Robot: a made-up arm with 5 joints.
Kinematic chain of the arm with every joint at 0, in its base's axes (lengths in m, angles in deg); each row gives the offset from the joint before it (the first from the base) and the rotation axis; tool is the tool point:
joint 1: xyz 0 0 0.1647 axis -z
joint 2: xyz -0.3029 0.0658 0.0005 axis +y
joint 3: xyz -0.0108 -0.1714 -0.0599 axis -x
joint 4: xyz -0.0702 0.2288 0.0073 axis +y
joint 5: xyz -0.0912 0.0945 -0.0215 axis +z
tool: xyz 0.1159 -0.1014 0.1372
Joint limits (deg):
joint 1: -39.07..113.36
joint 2: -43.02..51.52
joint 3: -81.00..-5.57
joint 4: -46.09..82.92
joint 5: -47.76..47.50
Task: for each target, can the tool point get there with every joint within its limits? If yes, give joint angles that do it. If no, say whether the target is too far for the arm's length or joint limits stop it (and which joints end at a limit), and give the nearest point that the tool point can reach.
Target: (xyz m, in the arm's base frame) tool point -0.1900 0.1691 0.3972
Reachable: yes | joints 46.93 -0.05 -74.39 65.50 33.71
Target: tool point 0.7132 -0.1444 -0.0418
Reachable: no: joint limits stop it (at a limit: joint 1, joint 3, joint 4, joint 5) | nearest point 0.3191 0.1414 0.1021 | short by 0.508 m
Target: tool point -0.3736 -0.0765 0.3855
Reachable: yes | joints -17.03 -31.69 -61.35 58.84 40.12
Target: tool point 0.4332 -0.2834 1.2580
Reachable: no: too far | nearest point -0.0232 -0.2544 0.4607 | short by 0.919 m
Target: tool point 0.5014 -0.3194 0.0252
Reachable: no: joint limits stop it (at a limit: joint 1, joint 3, joint 4, joint 5) | nearest point 0.3083 0.1163 0.1392 | short by 0.490 m
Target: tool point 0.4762 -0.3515 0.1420
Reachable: no: joint limits stop it (at a limit: joint 1, joint 2, joint 3, joint 4, joint 5) | nearest point 0.3076 0.1147 0.1448 | short by 0.496 m
